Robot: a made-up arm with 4 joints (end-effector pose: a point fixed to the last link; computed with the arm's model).
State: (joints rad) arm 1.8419 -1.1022 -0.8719 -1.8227
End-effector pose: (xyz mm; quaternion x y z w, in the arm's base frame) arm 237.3 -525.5 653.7 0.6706 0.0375 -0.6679 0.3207
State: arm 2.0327 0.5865 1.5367 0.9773
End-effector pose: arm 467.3 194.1 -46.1 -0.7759 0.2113 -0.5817 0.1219
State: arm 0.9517 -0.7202 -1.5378 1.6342
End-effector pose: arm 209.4 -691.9 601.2 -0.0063 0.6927 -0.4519 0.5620
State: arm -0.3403 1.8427 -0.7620 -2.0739
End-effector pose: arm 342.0 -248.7 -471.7 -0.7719 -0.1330 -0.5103 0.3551
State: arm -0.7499 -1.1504 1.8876 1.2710
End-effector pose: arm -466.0 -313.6 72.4 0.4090 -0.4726 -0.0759 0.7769
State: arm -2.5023 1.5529 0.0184 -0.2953
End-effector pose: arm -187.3 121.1 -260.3 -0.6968 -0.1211 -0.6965 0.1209
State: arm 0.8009 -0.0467 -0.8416 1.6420
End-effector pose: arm -56.3 -880.2 17.2 0.4944 0.5273 -0.0497 0.6893
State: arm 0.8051 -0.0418 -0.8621 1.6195
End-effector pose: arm -51.0 -877.9 25.0 0.4813 0.5323 -0.0479 0.6947
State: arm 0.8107 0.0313 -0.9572 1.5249
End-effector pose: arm -36.3 -862.4 28.6 0.4406 0.5405 -0.0283 0.7162
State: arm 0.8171 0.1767 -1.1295 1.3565
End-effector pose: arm -13.5 -826.5 25.3 0.3698 0.5492 0.0109 0.7493
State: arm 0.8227 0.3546 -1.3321 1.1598
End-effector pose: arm 9.2 -773.9 15.6 0.2864 0.5534 0.0595 0.7798
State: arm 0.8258 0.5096 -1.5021 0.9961
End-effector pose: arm 24.6 -722.7 3.7 0.2169 0.5517 0.1017 0.7989
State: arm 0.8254 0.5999 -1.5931 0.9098
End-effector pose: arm 31.1 -692.9 -5.9 0.1822 0.5470 0.1250 0.8074
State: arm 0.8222 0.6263 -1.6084 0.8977
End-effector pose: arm 31.1 -687.2 -12.3 0.1810 0.5424 0.1299 0.8101
